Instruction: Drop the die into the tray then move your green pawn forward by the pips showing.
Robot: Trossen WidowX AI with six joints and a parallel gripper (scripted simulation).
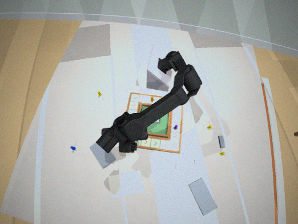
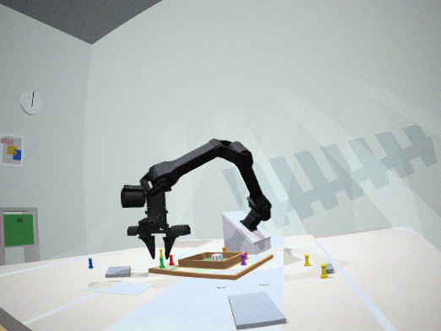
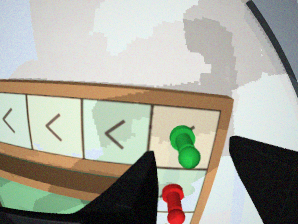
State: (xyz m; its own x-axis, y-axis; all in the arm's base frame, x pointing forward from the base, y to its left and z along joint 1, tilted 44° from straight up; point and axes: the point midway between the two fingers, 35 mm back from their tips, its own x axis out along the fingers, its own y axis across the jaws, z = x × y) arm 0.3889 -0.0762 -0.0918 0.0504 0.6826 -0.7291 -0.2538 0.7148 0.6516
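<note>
Right now my gripper tip is 1 cm above the green pawn. Round my gripper tip: white die 13 cm to the left, 12 cm behind, 1 cm below; then green-felt tray 12 cm behind, 11 cm to the left, 3 cm below; then red pawn 5 cm behind, 1 cm below.
</note>
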